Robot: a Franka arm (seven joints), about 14 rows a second.
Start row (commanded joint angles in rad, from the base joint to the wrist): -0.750, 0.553, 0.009, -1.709, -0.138, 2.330, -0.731
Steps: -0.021, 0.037, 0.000, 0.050, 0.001, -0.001, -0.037; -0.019, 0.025, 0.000, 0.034, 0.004, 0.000, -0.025; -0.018, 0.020, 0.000, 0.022, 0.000, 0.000, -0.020; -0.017, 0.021, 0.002, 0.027, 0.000, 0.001, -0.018; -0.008, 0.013, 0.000, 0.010, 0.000, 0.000, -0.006; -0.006, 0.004, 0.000, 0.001, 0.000, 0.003, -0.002; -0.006, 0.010, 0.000, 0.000, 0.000, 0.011, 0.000; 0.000, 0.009, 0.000, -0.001, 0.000, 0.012, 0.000; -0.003, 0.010, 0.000, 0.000, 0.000, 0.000, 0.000; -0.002, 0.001, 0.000, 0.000, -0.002, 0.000, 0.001; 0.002, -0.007, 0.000, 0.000, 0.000, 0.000, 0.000; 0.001, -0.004, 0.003, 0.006, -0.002, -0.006, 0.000
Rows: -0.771, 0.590, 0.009, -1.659, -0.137, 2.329, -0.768; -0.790, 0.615, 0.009, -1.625, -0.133, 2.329, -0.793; -0.808, 0.635, 0.009, -1.603, -0.133, 2.329, -0.813; -0.825, 0.656, 0.011, -1.576, -0.133, 2.330, -0.831; -0.833, 0.669, 0.011, -1.566, -0.133, 2.330, -0.837; -0.839, 0.673, 0.011, -1.565, -0.133, 2.333, -0.839; -0.845, 0.683, 0.011, -1.565, -0.133, 2.344, -0.839; -0.845, 0.692, 0.011, -1.566, -0.133, 2.356, -0.839; -0.848, 0.702, 0.011, -1.566, -0.133, 2.356, -0.839; -0.850, 0.703, 0.011, -1.566, -0.135, 2.356, -0.838; -0.848, 0.696, 0.011, -1.566, -0.135, 2.356, -0.838; -0.847, 0.692, 0.014, -1.560, -0.137, 2.350, -0.838
